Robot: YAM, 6 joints.
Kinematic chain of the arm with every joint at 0, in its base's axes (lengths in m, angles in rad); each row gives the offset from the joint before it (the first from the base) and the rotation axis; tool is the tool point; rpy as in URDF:
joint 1: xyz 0 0 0.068 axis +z
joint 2: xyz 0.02 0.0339 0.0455 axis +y
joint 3: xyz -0.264 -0.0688 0 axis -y
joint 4: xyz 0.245 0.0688 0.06 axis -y
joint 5: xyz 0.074 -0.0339 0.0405 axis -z
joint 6: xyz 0.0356 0 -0.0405 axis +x
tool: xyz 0 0 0 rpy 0 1.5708 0
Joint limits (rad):
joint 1: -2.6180..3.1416
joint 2: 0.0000..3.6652
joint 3: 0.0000..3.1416
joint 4: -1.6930..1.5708
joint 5: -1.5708..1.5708
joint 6: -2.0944..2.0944
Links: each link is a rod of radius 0.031 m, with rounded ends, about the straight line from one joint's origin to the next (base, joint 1, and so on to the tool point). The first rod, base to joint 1, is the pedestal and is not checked.
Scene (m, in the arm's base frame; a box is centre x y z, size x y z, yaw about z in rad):
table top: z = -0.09
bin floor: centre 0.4 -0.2 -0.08 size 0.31 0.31 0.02 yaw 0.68
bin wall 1: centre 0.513 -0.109 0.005 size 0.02 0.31 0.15 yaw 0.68
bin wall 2: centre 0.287 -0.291 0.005 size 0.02 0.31 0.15 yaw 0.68
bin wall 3: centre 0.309 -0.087 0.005 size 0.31 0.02 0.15 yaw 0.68
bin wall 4: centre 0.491 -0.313 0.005 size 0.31 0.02 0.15 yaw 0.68
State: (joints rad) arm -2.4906 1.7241 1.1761 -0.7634 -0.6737 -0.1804
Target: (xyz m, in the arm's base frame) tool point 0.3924 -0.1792 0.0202
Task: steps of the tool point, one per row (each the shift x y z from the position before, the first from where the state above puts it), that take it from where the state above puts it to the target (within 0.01 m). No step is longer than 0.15 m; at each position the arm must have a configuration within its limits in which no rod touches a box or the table.
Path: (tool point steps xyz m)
1: 0.0620 -0.0736 -0.0028
2: 0.0844 -0.0550 -0.0033
3: 0.1008 -0.0294 -0.0040
4: 0.1092 0.0010 -0.0047
5: 0.1083 0.0336 -0.0052
6: 0.0974 0.0658 -0.0058
7: 0.0768 0.0941 -0.0064
8: 0.0058 -0.0030 -0.0734
9: -0.0058 0.0030 -0.0738

